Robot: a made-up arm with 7 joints.
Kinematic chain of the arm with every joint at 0, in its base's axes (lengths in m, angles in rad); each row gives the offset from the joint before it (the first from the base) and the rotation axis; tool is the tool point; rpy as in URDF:
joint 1: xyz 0 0 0.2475 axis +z
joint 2: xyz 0 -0.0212 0.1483 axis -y
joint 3: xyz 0 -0.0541 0.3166 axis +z
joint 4: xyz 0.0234 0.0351 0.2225 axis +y
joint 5: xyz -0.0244 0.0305 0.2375 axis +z
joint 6: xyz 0 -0.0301 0.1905 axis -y
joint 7: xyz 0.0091 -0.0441 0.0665 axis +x
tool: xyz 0 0 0 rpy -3.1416 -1.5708 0
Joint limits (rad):
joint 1: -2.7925..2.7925
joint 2: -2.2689..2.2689
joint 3: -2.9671..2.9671
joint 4: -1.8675..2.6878
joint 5: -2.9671..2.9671
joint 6: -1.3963..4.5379
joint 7: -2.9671..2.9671
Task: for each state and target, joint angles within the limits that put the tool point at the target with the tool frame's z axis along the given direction. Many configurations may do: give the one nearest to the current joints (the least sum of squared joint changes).
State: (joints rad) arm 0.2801 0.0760 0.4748 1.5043 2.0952 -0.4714 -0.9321
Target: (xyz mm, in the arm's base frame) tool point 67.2 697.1 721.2 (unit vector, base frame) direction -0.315 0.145 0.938
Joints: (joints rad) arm 0.9729 -0.5875 0.6365 1.4087 2.4759 -0.1294 -0.9321
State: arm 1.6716 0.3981 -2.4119 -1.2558 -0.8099 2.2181 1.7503
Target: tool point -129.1 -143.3 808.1 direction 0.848 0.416 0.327
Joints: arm 1.1047 1.1115 -2.5500 -1.8145 -1.0563 2.8116 1.7503
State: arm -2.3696 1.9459 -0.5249 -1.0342 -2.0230 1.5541 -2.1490
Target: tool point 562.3 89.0 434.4 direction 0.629 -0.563 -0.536
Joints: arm -2.2965 1.3590 -1.0824 -1.6565 -2.0116 1.4977 -2.1490
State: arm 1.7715 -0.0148 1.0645 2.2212 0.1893 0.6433 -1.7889
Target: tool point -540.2 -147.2 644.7 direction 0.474 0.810 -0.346
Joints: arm 1.1525 0.9303 1.6033 1.8847 -0.2852 0.1881 -1.7889
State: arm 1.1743 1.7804 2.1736 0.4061 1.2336 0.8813 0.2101
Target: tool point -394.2 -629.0 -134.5 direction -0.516 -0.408 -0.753
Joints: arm 1.2554 1.9745 2.2429 0.6298 1.5752 1.4234 0.2101
